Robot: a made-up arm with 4 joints. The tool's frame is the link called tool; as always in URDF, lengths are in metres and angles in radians.
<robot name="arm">
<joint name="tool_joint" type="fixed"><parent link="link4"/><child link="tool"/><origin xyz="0.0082 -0.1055 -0.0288" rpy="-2.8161 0.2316 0"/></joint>
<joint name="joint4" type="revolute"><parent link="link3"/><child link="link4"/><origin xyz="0.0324 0.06 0.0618" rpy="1.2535 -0.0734 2.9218"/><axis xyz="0 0 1"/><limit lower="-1.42" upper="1.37"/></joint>
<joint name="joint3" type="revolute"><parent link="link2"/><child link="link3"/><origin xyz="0.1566 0.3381 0.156" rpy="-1.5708 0 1.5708"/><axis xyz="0 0 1"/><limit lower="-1.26" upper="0.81"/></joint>
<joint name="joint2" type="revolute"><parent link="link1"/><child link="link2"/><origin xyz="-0.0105 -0.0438 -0.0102" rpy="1.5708 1.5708 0"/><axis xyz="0 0 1"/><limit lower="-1.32" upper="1.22"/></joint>
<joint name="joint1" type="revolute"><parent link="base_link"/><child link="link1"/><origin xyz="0.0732 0.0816 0.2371" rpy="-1.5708 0 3.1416"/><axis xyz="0 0 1"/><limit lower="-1.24" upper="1.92"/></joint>
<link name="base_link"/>
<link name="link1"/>
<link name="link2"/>
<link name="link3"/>
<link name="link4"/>
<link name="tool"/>
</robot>
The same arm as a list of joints. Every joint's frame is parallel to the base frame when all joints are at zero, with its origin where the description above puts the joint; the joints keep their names.
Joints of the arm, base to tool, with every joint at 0 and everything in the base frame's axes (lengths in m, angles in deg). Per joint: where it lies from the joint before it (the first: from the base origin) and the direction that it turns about. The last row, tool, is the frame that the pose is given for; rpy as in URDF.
joint1: axis 0 -1 0 xyz 0.0732 0.0816 0.2371
joint2: axis 0 0 1 xyz 0.0105 0.0102 0.0438
joint3: axis 0 -1 0 xyz -0.3381 0.1566 0.156
joint4: axis -0.229504 -0.311205 -0.922215 xyz -0.0324 -0.0618 -0.06
tool: xyz 0.0146 0.1083 -0.0089 rpy 0.01 0 0
Joint limits (deg, base to tool): -71.05..110.01 -75.63..69.9 -72.19..46.41 -81.36..78.5

